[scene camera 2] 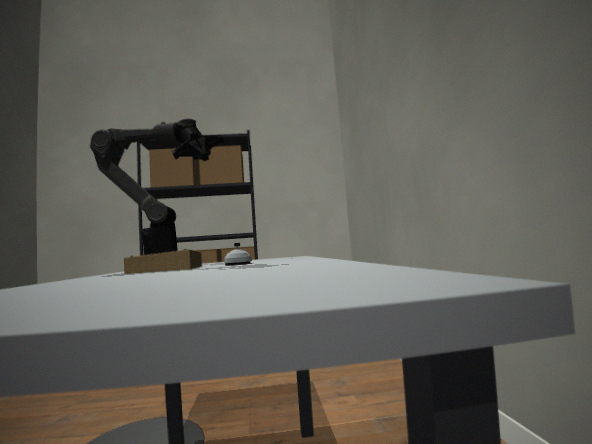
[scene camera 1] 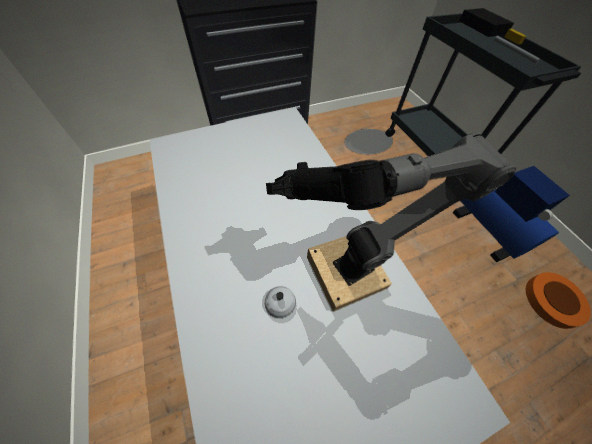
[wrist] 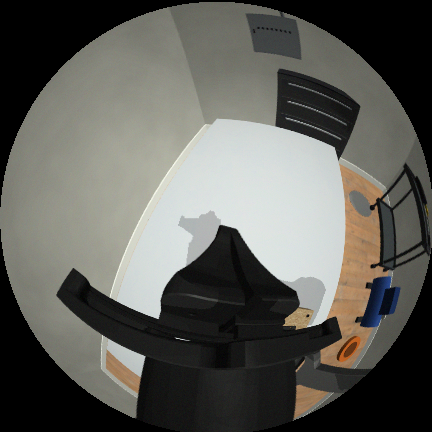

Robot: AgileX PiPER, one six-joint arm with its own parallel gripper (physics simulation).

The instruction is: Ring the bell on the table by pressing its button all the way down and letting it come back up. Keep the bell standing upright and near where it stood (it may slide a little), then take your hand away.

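Observation:
A round silver-white bell (scene camera 1: 281, 303) (scene camera 2: 238, 257) stands upright on the white table (scene camera 1: 225, 380) (scene camera 2: 400, 290) (wrist: 280, 175), just beside the arm's wooden base block. Its small dark button (scene camera 1: 280, 296) (scene camera 2: 237, 244) sticks up from the top and nothing touches it. My gripper (scene camera 1: 270, 188) (scene camera 2: 206, 156) (wrist: 224, 237) is shut and empty, with its fingers together. It hangs high above the table, well apart from the bell and further back in scene camera 1's view. The bell does not show in the wrist view.
The wooden base block (scene camera 1: 325, 280) (scene camera 2: 160, 263) (wrist: 298, 318) carries the arm right next to the bell. A dark drawer cabinet (scene camera 1: 252, 45) (wrist: 315, 112) stands beyond the table's far end. A cart (scene camera 1: 470, 47), a blue chair (scene camera 1: 505, 225) and an orange round object (scene camera 1: 537, 307) stand off the table's right side.

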